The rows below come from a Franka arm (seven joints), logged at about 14 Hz.
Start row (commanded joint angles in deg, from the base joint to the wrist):
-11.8 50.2 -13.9 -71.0 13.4 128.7 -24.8
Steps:
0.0 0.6 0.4 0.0 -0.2 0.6 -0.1
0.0 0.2 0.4 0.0 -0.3 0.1 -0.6
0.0 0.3 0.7 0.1 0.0 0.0 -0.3
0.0 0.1 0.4 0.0 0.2 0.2 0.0
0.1 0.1 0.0 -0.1 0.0 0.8 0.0
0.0 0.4 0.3 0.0 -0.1 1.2 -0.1
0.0 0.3 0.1 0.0 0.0 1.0 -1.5
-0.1 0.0 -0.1 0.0 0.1 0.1 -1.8
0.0 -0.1 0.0 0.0 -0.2 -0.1 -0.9
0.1 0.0 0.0 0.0 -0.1 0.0 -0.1
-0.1 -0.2 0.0 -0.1 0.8 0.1 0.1
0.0 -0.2 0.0 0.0 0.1 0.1 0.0
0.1 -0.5 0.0 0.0 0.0 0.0 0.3
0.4 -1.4 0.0 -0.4 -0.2 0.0 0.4
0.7 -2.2 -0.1 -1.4 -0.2 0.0 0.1
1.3 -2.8 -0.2 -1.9 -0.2 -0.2 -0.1
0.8 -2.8 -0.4 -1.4 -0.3 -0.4 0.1
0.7 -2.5 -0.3 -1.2 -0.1 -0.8 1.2
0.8 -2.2 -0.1 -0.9 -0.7 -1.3 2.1
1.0 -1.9 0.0 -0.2 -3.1 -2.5 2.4
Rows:
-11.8 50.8 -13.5 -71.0 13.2 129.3 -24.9
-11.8 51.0 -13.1 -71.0 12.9 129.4 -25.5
-11.8 51.3 -12.4 -70.9 12.9 129.4 -25.8
-11.8 51.4 -12.0 -70.9 13.1 129.6 -25.8
-11.7 51.5 -12.0 -71.0 13.1 130.4 -25.8
-11.7 51.9 -11.7 -71.0 13.0 131.6 -25.9
-11.7 52.2 -11.6 -71.0 13.0 132.6 -27.4
-11.8 52.2 -11.7 -71.0 13.1 132.7 -29.2
-11.8 52.1 -11.7 -71.0 12.9 132.6 -30.1
-11.7 52.1 -11.7 -71.0 12.8 132.6 -30.2
-11.8 51.9 -11.7 -71.1 13.6 132.7 -30.1
-11.8 51.7 -11.7 -71.1 13.7 132.8 -30.1
-11.7 51.2 -11.7 -71.1 13.7 132.8 -29.8
-11.3 49.8 -11.7 -71.5 13.5 132.8 -29.4
-10.6 47.6 -11.8 -72.9 13.3 132.8 -29.3
-9.3 44.8 -12.0 -74.8 13.1 132.6 -29.4
-8.5 42.0 -12.4 -76.2 12.8 132.2 -29.3
-7.8 39.5 -12.7 -77.4 12.7 131.4 -28.1
-7.0 37.3 -12.8 -78.3 12.0 130.1 -26.0
-6.0 35.4 -12.8 -78.5 8.9 127.6 -23.6

